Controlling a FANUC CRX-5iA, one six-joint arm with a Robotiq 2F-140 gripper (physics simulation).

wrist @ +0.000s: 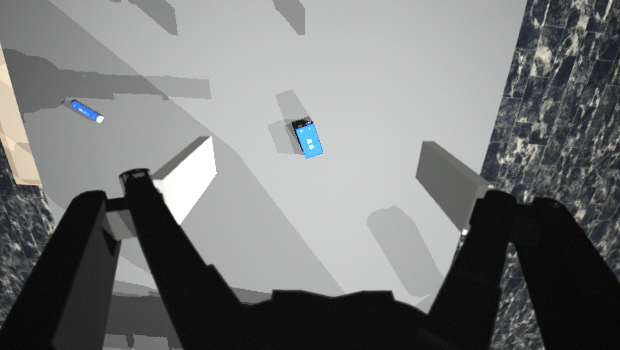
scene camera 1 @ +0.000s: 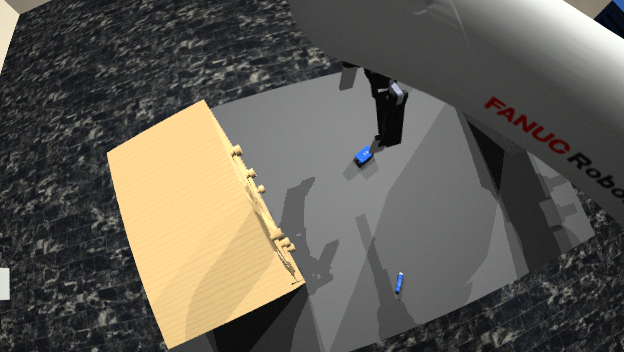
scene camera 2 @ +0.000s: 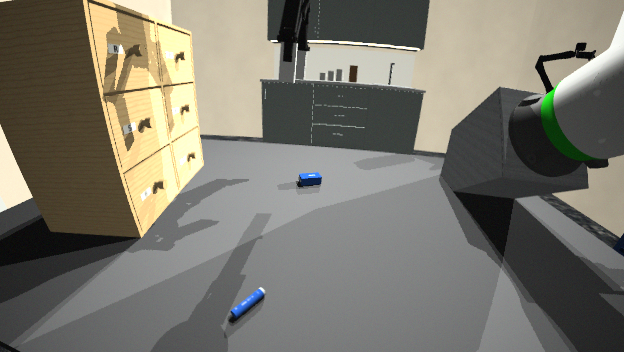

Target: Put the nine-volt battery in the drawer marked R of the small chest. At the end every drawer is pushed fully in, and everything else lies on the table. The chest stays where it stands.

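Pixels of known places: gripper, fingertip midpoint: (wrist: 317,157) (scene camera 1: 360,117) (scene camera 2: 293,80); arm's base, link origin: (scene camera 2: 545,135).
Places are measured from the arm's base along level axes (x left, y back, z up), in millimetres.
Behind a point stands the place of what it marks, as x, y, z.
Observation:
The nine-volt battery (scene camera 1: 364,155) {-90, -432, -166} (scene camera 2: 310,179) {-80, -427, -169} (wrist: 309,141) {-93, -430, -165} is a blue block with dark terminals at one end, lying on the table. My gripper (scene camera 1: 363,111) {-91, -472, 41} (scene camera 2: 294,67) {-91, -472, 41} (wrist: 317,157) {-91, -472, 41} is wide open and empty, above the table. In the wrist view the battery shows between the two fingers, a little up from the line of the tips. The small wooden chest (scene camera 1: 190,210) {41, -775, 155} (scene camera 2: 60,125) {192, -736, 1} stands on the table. Its R drawer (scene camera 2: 150,60) {49, -691, 82} is the top one in the nearer column in scene view 2, with a round knob, and looks shut, like the others.
A thin blue cylindrical battery (scene camera 1: 399,283) {242, -448, -172} (scene camera 2: 247,303) {244, -446, -173} (wrist: 86,111) {237, -448, -173} with a white end lies on the table, away from the nine-volt battery. A grey block (scene camera 2: 475,135) {-95, -81, -34} stands at the right in scene view 2, beside the arm. Part of the chest shows at the wrist view's left edge.

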